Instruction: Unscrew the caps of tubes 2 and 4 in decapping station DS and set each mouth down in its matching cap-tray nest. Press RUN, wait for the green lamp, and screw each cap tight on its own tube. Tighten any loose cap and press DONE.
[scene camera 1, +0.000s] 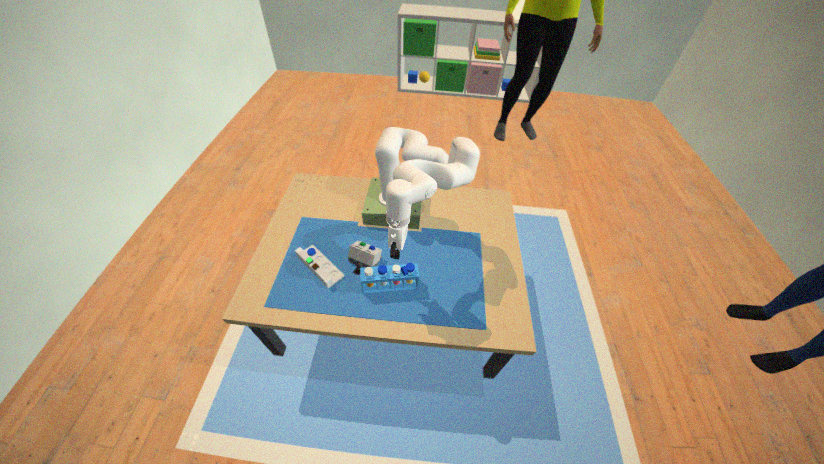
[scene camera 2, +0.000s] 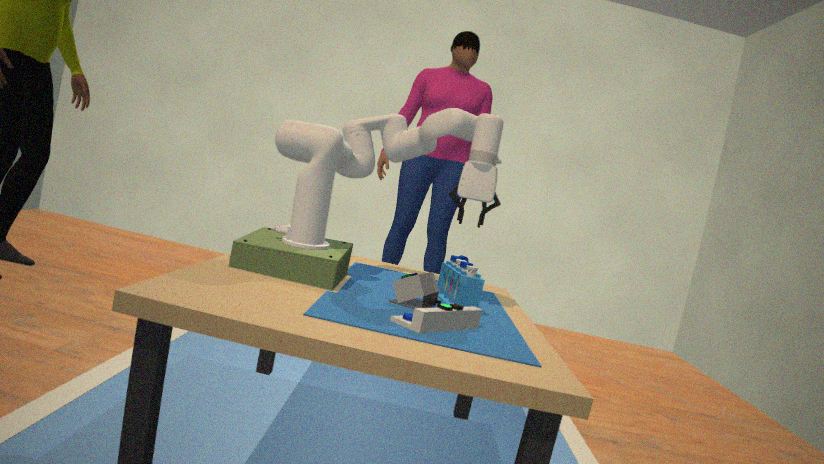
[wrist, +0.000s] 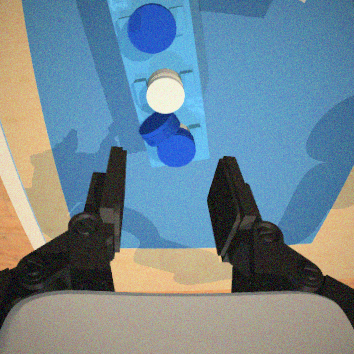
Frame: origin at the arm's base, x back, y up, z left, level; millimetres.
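Seen in the pictures: gripper, fingertip midpoint: (scene camera 1: 396, 252) (scene camera 2: 469, 225) (wrist: 169, 173); arm's base, link origin: (scene camera 2: 305, 244).
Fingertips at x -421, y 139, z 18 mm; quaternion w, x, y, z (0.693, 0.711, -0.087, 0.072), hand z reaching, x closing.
Offsets run from my fingertips to a thing's top centre. "spot": to the spot under its first point.
My gripper (scene camera 1: 394, 255) (scene camera 2: 470, 223) (wrist: 169, 173) is open with nothing between its fingers, above the tube rack and apart from it. The light blue rack @(dx -3, dy -113, dz -26 mm) (scene camera 1: 389, 289) (scene camera 2: 469, 291) (wrist: 198, 100) holds a row of tubes. From the left in scene camera 1 come a white cap @(dx -10, dy -97, dz -104 mm) (scene camera 1: 369, 271), a blue cap @(dx -5, dy -95, dz -52 mm) (scene camera 1: 382, 269) (wrist: 152, 28), a white cap @(dx -1, dy -97, dz -1 mm) (scene camera 1: 396, 269) (wrist: 165, 95) and a blue cap @(dx +4, dy -95, dz +51 mm) (scene camera 1: 410, 267) (wrist: 176, 150). Another blue cap @(dx -9, dy -87, dz +30 mm) (wrist: 160, 128) leans tilted beside the end one. Tube numbers are unreadable. A white tray @(dx +89, dy -163, dz -320 mm) (scene camera 1: 332, 280) (scene camera 2: 446, 321) has round nests, a blue disc @(dx +154, dy -196, dz -365 mm) (scene camera 1: 311, 251) (scene camera 2: 407, 317) and a bright green patch @(spot: dx +82, dy -163, dz -353 mm) (scene camera 1: 309, 260) (scene camera 2: 446, 306).
A grey box @(dx +124, dy -132, dz -131 mm) (scene camera 1: 364, 254) (scene camera 2: 414, 289) with a green and a blue button stands between the tray and the rack. A small black object @(spot: dx +59, dy -196, dz -160 mm) (scene camera 1: 357, 269) lies near it. The arm's green base (scene camera 1: 374, 219) (scene camera 2: 288, 259) is at the back. People stand beyond the table (scene camera 1: 247, 318) (scene camera 2: 345, 344).
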